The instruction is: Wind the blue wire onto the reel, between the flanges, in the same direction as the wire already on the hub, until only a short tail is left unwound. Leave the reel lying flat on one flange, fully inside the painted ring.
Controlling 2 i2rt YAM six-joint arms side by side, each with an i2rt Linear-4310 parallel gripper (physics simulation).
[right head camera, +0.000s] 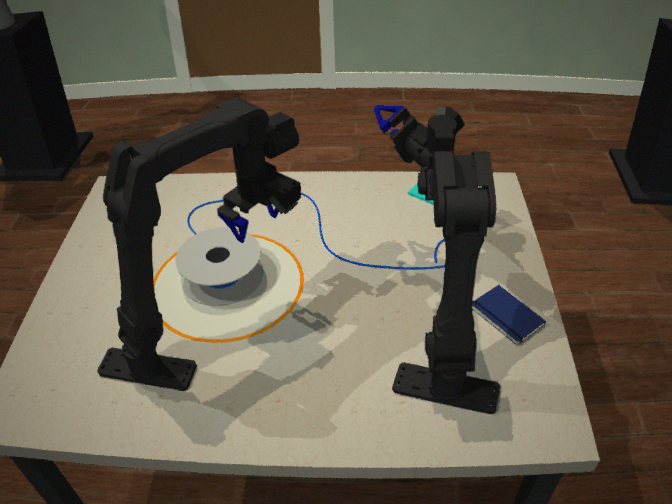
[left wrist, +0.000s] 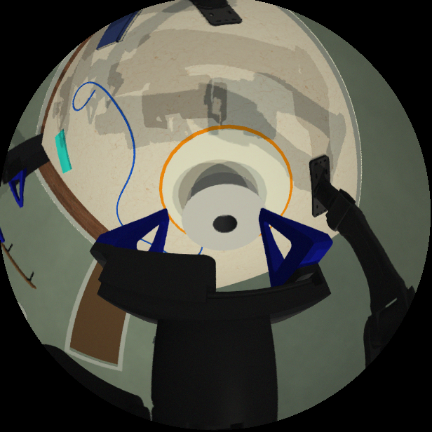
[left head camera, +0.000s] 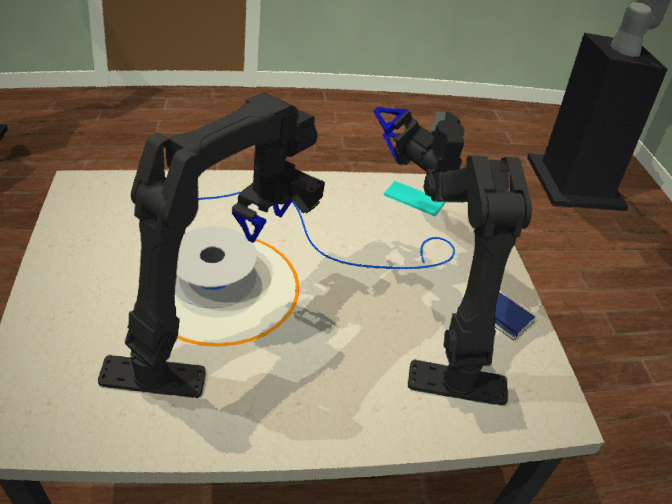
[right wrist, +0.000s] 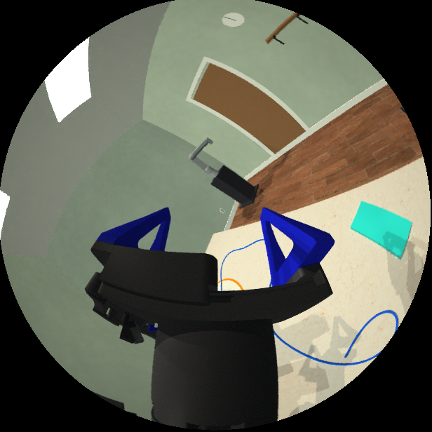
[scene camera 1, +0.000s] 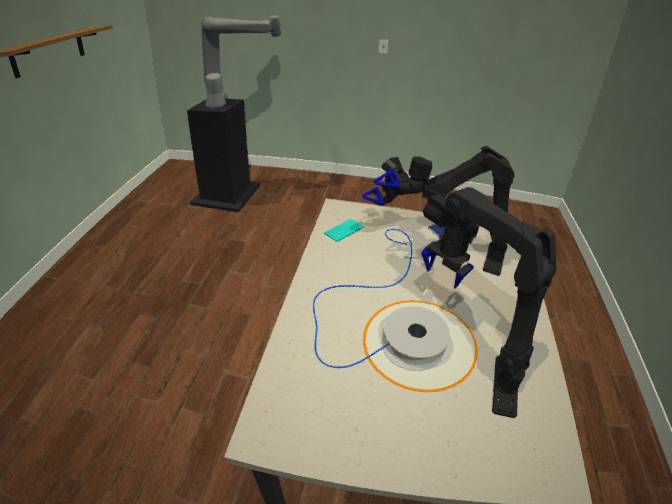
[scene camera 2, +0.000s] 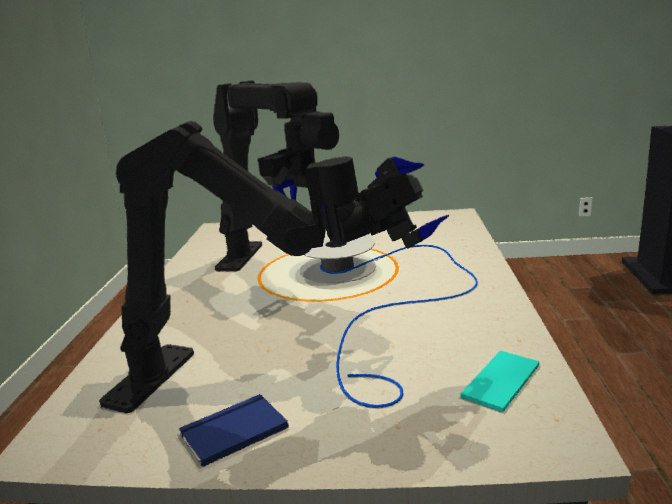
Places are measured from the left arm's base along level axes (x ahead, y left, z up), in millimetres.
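Pixels of known places: left gripper, between the fingertips: (right head camera: pixel 257 229) (left head camera: pixel 265 228) (scene camera 1: pixel 441 278); right gripper, between the fingertips: (right head camera: pixel 384 119) (left head camera: pixel 380 121) (scene camera 1: pixel 368 189) (scene camera 2: pixel 434 190); left arm's base, origin of its link: (right head camera: pixel 146 370) (left head camera: pixel 152 377) (scene camera 1: pixel 505 386) (scene camera 2: pixel 239 257); right arm's base, origin of its link: (right head camera: pixel 446 389) (left head camera: pixel 457 384) (scene camera 1: pixel 494 258) (scene camera 2: pixel 150 378).
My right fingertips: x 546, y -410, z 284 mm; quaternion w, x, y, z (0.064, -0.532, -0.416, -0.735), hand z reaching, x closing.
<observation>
Ahead of a thing's pixels: the offset from my right fingertips to its top centre.
The grey reel @(dx -255, dy +337, dz -219 mm) (left head camera: pixel 236 260) (right head camera: pixel 241 263) (scene camera 1: pixel 401 341) (left wrist: pixel 200 212) lies flat on one flange inside the orange ring (left head camera: pixel 298 287) (right head camera: pixel 302 279) (scene camera 1: pixel 477 352) (scene camera 2: pixel 398 268). Some blue wire shows on its hub. The loose blue wire (left head camera: pixel 369 266) (scene camera 1: pixel 347 285) (scene camera 2: pixel 339 358) (left wrist: pixel 134 150) leaves the hub, bends across the table and ends in a small curl. My left gripper (left head camera: pixel 266 226) (scene camera 1: pixel 442 277) (left wrist: pixel 213 213) is open and empty, pointing down above the table near the reel. My right gripper (left head camera: pixel 386 135) (scene camera 2: pixel 435 190) (right wrist: pixel 215 212) is open and empty, raised high and pointing sideways.
A teal flat block @(dx +111, dy -138, dz -276 mm) (left head camera: pixel 412 198) (scene camera 1: pixel 343 230) (scene camera 2: pixel 500 379) lies near the table's far edge in the left head camera. A dark blue notebook @(dx -290, dy -303, dz -272 mm) (right head camera: pixel 509 313) (scene camera 2: pixel 233 428) lies right of the right arm's base (right head camera: pixel 445 387) in the right head camera.
</observation>
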